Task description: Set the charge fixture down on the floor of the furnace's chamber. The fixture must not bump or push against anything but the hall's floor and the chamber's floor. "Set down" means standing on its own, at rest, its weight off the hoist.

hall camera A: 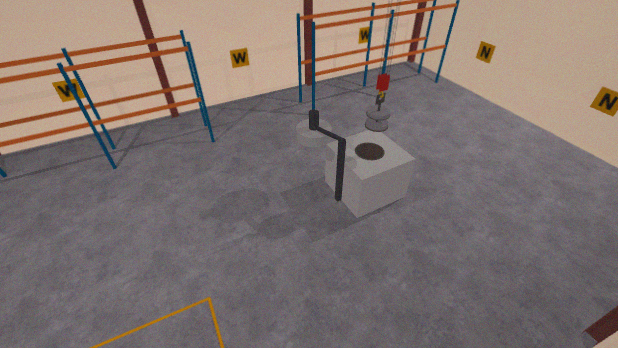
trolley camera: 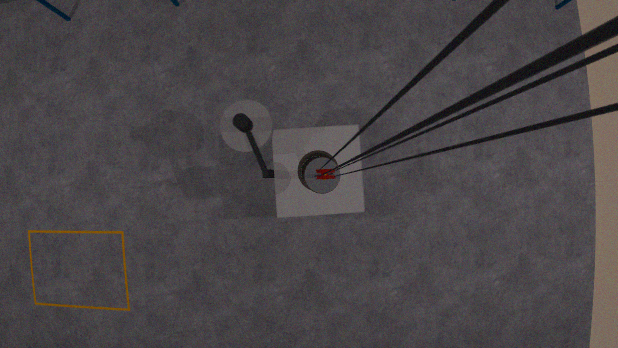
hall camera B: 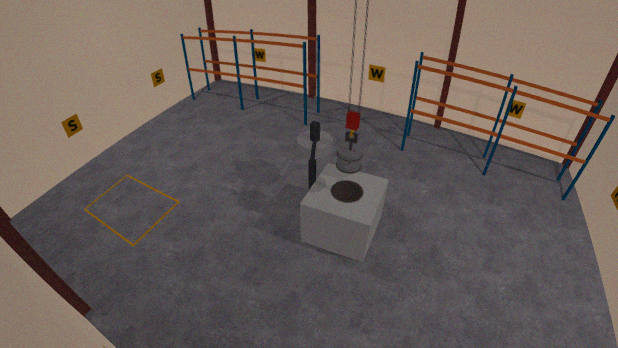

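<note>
The charge fixture (hall camera A: 374,115) (hall camera B: 349,162) (trolley camera: 322,186), grey discs one above the other on a stem, hangs upright from my hook (hall camera A: 381,94) (hall camera B: 352,133) under the red hook block (hall camera A: 383,82) (hall camera B: 353,120) (trolley camera: 325,174). It is in the air above the white furnace (hall camera A: 385,185) (hall camera B: 335,230) (trolley camera: 345,200), apart from its top. The furnace's round, dark chamber opening (hall camera A: 369,151) (hall camera B: 347,191) (trolley camera: 302,172) is uncovered. In the trolley view the fixture overlaps most of the opening, shifted right and slightly down. The chamber's floor cannot be made out.
A pale round lid (hall camera A: 305,134) (hall camera B: 304,140) (trolley camera: 230,135) is swung aside on a dark arm, whose post (hall camera A: 340,172) (hall camera B: 312,172) stands beside the furnace. Blue and orange racks (hall camera A: 313,65) (hall camera B: 305,82) line the wall. A yellow outline (hall camera B: 156,189) (trolley camera: 76,232) marks the hall floor.
</note>
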